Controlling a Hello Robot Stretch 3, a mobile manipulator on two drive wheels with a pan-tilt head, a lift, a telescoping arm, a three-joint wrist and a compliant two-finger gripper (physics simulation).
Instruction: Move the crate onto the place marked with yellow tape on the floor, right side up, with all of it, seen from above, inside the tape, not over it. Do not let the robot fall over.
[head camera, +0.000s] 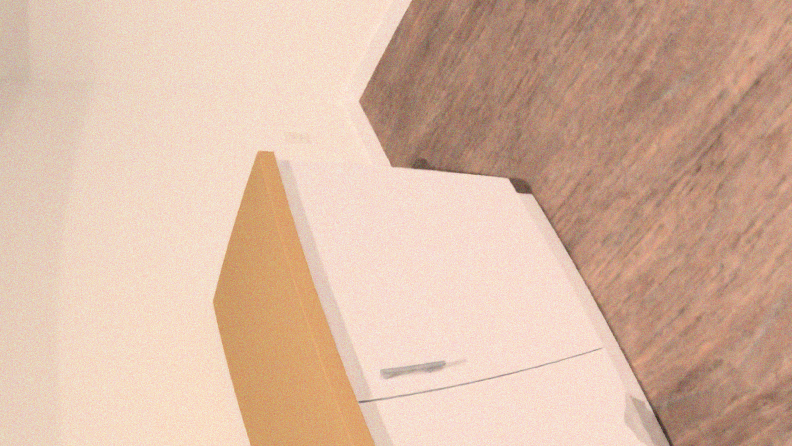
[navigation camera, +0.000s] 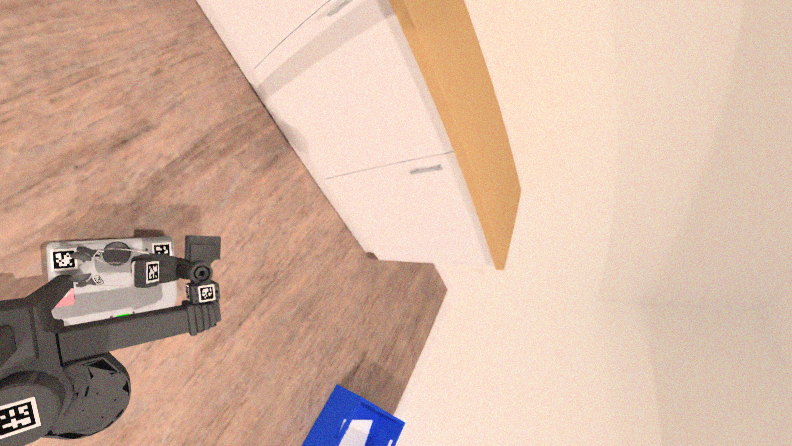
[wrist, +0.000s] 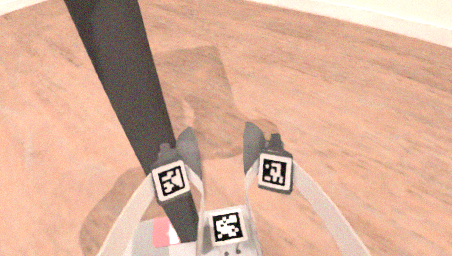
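Seen in the pictures: gripper, fingertip midpoint: (navigation camera: 71, 266) (wrist: 220, 143); robot's base, link origin: (navigation camera: 117, 252).
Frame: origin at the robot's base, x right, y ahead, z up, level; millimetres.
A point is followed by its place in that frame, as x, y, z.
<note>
A blue box-like thing with white patches (navigation camera: 326, 423) @(786, -1054, 89) stands on the floor near a wall, cut off by the bottom edge of the navigation view; it may be the crate, but too little shows to be sure. The yellow tape does not show in any view. My gripper (wrist: 220, 143) @(-83, -2, 431) (navigation camera: 82, 267) @(-83, -2, 431) is open, its two fingertips apart with floor showing between them. In the navigation view it hangs over my own base, well apart from the blue thing.
A white cabinet with an orange-brown top (head camera: 260, 265) @(1185, 78, 911) (navigation camera: 471, 110) @(915, 455, 911) stands along the wall, its end near a wall corner. The wooden floor (head camera: 609, 110) @(940, -352, 1) (navigation camera: 249, 387) @(433, -686, 1) (wrist: 350, 100) @(-588, 554, 1) runs up to it. My dark mast (wrist: 120, 75) @(-116, -67, 483) crosses the wrist view.
</note>
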